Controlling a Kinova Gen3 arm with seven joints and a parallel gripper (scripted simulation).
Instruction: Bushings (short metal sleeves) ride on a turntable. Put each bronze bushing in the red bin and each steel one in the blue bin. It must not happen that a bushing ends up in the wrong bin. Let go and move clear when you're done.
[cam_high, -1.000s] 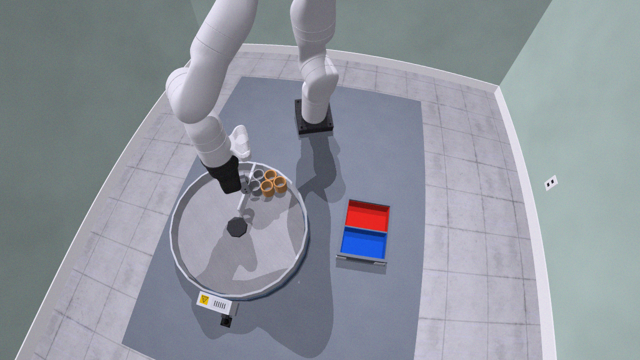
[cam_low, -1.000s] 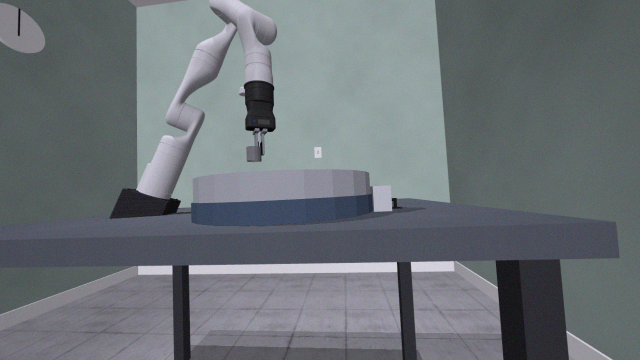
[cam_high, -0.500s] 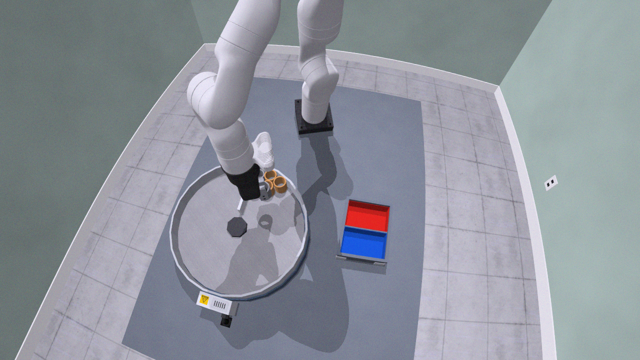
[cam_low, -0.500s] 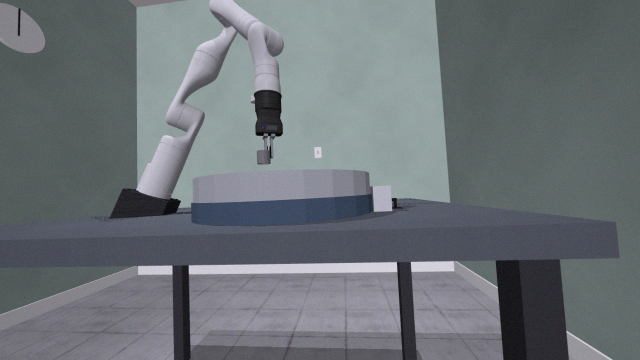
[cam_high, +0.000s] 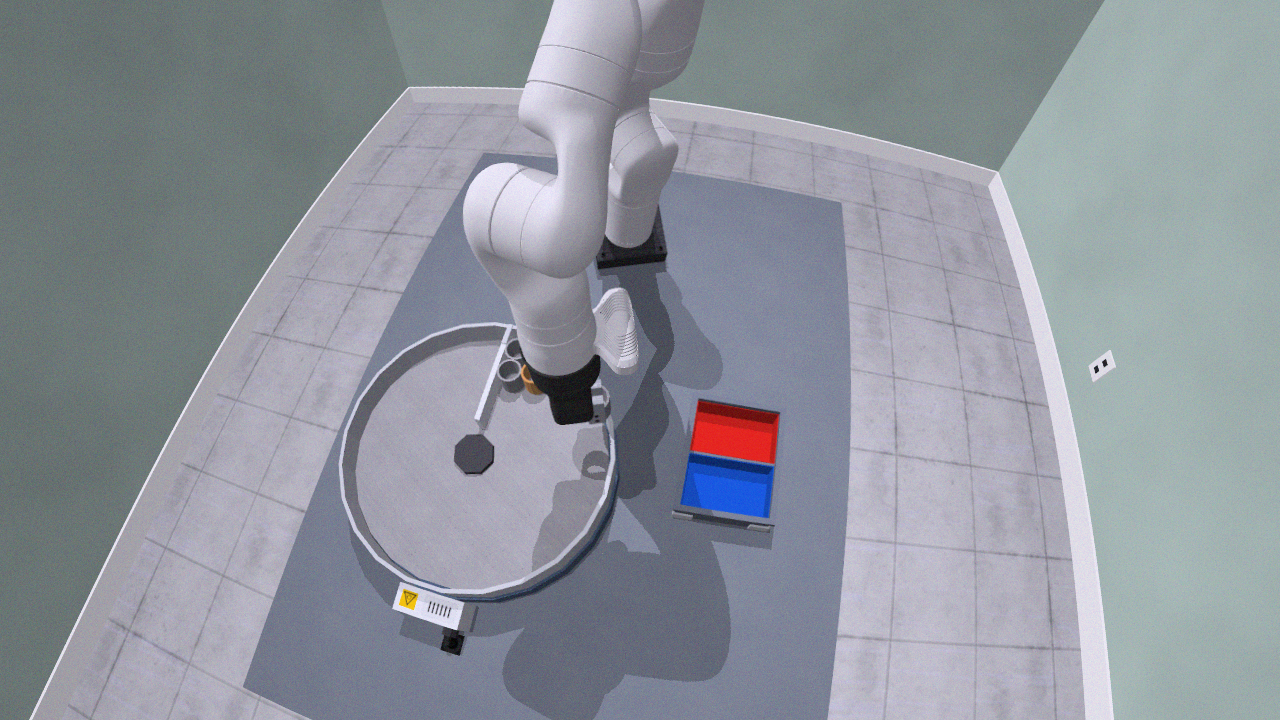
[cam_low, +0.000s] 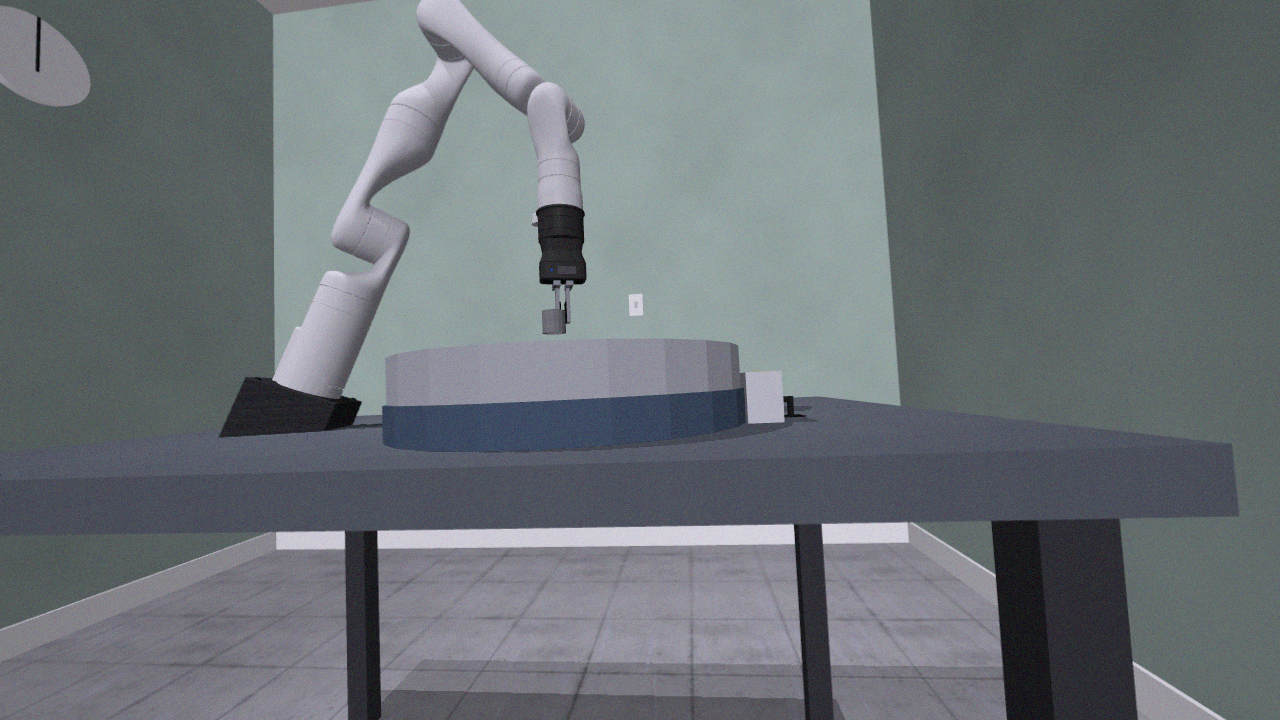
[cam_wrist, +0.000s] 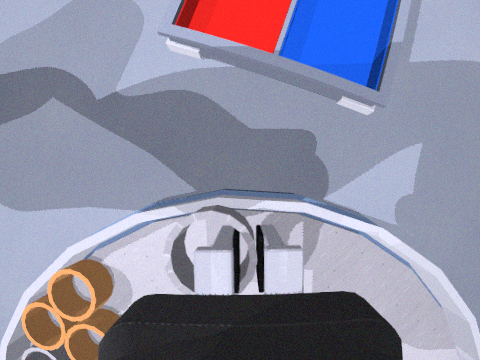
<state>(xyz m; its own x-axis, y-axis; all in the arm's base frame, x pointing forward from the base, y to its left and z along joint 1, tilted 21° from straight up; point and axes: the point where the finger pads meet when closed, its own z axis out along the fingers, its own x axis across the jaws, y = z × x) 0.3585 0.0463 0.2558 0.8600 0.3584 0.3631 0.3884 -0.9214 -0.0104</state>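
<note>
Now: the grey tray 19 cm to the left of my hand, 15 cm below it and 4 cm behind it. Also, from my hand: turntable (18 cm to the right, 12 cm below, 7 cm ahead).
</note>
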